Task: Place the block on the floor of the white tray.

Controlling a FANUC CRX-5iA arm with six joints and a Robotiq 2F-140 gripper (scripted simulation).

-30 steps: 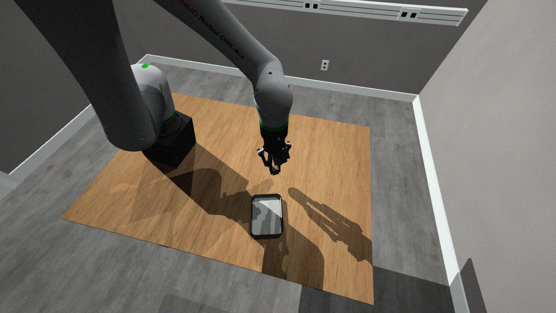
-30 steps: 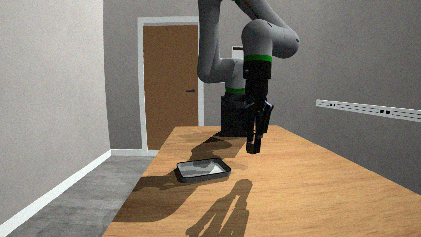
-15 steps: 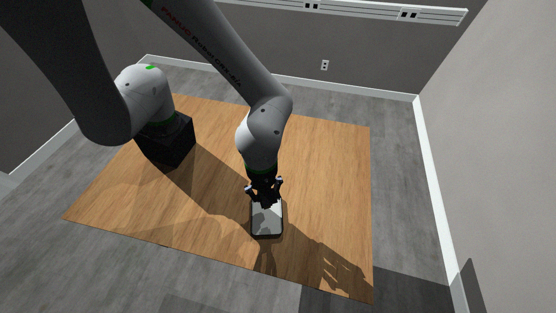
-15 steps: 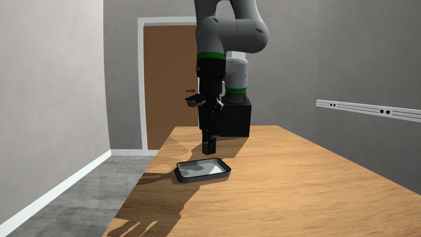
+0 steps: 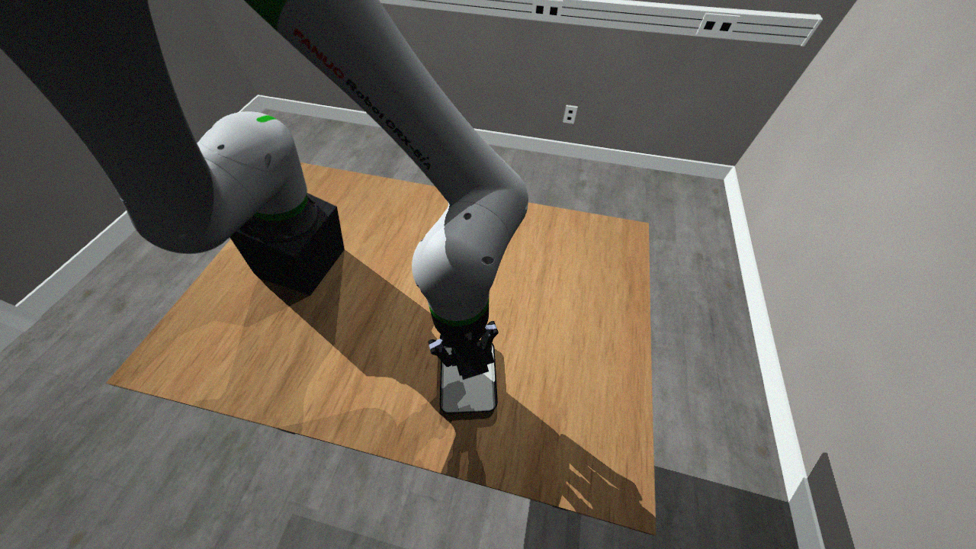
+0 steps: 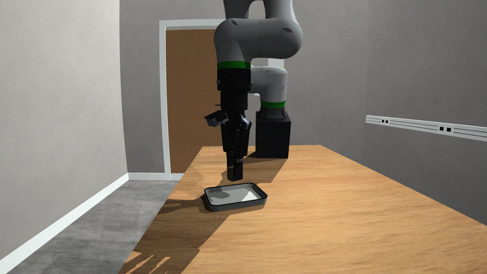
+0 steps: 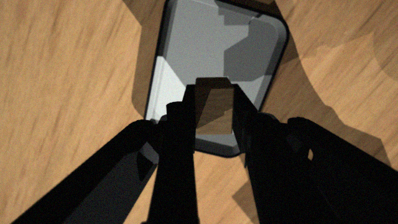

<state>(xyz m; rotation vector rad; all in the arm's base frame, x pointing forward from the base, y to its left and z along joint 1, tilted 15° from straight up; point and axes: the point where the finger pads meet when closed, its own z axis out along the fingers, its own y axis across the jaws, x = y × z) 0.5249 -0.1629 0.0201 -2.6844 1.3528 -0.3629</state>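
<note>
Right now the white tray is 9 cm below my hand. Round my hand: wooden block (2 cm below).
</note>
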